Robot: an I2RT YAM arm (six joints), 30 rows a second.
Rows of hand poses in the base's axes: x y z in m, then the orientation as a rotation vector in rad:
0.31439 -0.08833 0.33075 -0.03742 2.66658 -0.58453
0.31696 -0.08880 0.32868 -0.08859 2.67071 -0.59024
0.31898 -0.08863 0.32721 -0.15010 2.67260 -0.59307
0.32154 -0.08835 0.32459 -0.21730 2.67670 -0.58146
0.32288 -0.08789 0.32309 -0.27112 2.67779 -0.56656
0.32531 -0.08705 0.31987 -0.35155 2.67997 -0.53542
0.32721 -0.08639 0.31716 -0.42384 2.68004 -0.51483
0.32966 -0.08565 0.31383 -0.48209 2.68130 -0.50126
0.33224 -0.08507 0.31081 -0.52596 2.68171 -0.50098
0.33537 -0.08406 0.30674 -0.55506 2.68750 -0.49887
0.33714 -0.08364 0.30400 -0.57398 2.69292 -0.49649
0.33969 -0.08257 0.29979 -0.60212 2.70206 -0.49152
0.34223 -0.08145 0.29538 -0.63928 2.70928 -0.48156
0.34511 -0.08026 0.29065 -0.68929 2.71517 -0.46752
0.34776 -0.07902 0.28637 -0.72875 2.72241 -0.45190
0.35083 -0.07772 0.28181 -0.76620 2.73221 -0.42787
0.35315 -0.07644 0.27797 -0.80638 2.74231 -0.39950
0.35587 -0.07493 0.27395 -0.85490 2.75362 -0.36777
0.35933 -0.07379 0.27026 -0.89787 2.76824 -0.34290
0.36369 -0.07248 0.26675 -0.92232 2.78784 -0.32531
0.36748 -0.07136 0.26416 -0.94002 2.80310 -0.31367
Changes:
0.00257 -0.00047 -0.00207 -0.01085 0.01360 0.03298
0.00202 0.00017 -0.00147 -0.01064 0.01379 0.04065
0.00256 0.00028 -0.00262 -0.00127 0.01622 0.04620
0.00134 0.00046 -0.00150 0.00262 0.01123 0.03820
0.00243 0.00084 -0.00322 0.00994 0.01821 0.05800
0.00190 0.00066 -0.00271 0.00343 0.01695 0.05082
0.00245 0.00074 -0.00333 0.00044 0.01614 0.03974
0.00258 0.00058 -0.00302 -0.00676 0.01261 0.02823
0.00313 0.00101 -0.00407 -0.00336 0.01380 0.01730
0.00177 0.00042 -0.00274 -0.00158 0.01062 0.01084
0.00255 0.00107 -0.00421 -0.00144 0.01696 0.01587
0.00254 0.00112 -0.00441 0.00067 0.01818 0.02263
0.00288 0.00119 -0.00473 0.00143 0.02151 0.03132
0.00265 0.00124 -0.00428 0.00385 0.01998 0.02419
0.00307 0.00130 -0.00456 0.00947 0.02247 0.02288
0.00232 0.00128 -0.00384 0.01168 0.02443 0.02463
0.00272 0.00151 -0.00402 0.01206 0.02928 0.02928
0.00346 0.00114 -0.00369 0.00729 0.03043 0.02376
0.00436 0.00131 -0.00351 0.00409 0.02805 0.01009
0.00379 0.00112 -0.00259 0.00187 0.02122 0.00677

